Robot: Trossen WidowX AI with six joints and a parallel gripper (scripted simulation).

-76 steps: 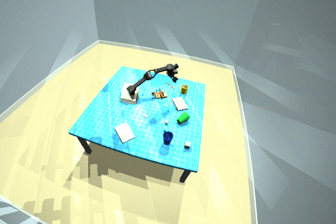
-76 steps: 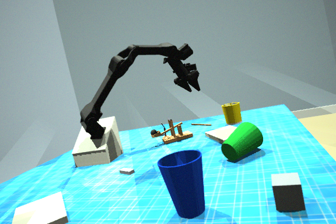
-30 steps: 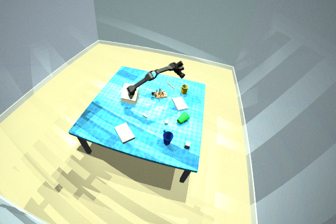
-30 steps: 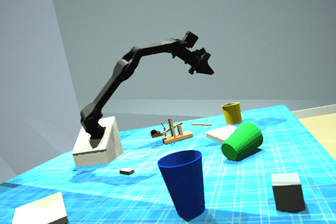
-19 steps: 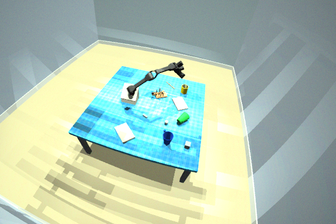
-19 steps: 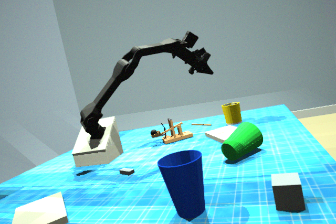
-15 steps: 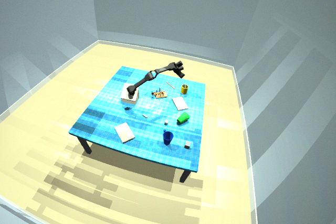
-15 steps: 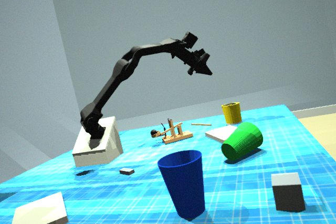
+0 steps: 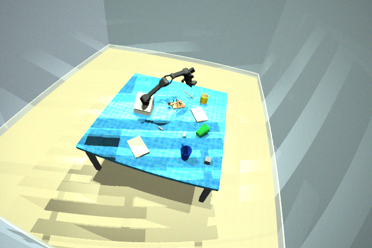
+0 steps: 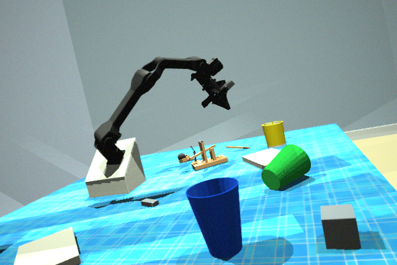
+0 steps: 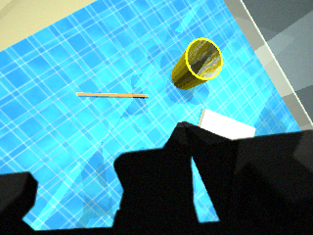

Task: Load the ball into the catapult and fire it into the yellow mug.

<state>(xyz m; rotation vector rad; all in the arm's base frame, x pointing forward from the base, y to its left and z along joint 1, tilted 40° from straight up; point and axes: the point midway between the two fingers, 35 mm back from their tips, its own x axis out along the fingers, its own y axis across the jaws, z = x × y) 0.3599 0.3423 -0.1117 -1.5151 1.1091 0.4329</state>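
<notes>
The black ball lies 18 cm behind my gripper tip, 20 cm to the right of it and 14 cm below it. Also, from my gripper tip: yellow mug (16 cm ahead, 5 cm to the left, 17 cm below); thin wooden stick (4 cm behind, 11 cm to the left, 20 cm below); wooden catapult (13 cm behind, 15 cm to the right, 15 cm below).
</notes>
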